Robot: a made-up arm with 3 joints.
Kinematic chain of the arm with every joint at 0, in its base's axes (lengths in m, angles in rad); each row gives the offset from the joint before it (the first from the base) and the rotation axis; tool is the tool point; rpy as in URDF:
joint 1: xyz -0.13 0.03 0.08 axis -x
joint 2: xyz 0.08 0.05 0 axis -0.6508 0.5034 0.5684
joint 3: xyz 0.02 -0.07 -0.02 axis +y
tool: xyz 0 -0.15 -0.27 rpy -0.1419 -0.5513 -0.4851
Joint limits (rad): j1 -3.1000..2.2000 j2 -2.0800..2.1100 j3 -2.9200..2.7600
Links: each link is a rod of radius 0.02 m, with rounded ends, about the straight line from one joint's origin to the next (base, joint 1, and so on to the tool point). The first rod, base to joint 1, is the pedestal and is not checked.
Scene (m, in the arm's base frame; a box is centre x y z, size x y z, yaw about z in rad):
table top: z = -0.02
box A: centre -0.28 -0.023 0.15 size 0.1 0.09 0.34 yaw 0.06
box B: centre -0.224 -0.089 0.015 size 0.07 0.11 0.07 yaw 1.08
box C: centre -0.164 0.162 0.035 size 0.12 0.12 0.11 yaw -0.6
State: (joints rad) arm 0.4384 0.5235 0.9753
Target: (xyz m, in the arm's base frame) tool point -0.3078 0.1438 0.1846
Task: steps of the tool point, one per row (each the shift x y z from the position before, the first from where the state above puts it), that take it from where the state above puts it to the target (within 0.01 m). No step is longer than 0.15 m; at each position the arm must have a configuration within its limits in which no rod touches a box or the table.
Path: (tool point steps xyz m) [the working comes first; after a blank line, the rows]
Joints at the target: 2.1655 -0.1996 1.9804
Straight joint move there: touches box A.

1: 0.0134 0.0613 0.1054
2: 0.0232 0.0985 0.0717
3: 0.0313 0.1192 0.0246
4: -0.0360 0.0119 -0.0156
5: -0.0301 0.0049 -0.0149
6: -0.0227 -0.0009 -0.0109
7: -0.0458 0.0276 -0.0485
8: -0.0280 0.0215 -0.0484
9: -0.0128 0.0179 -0.0404

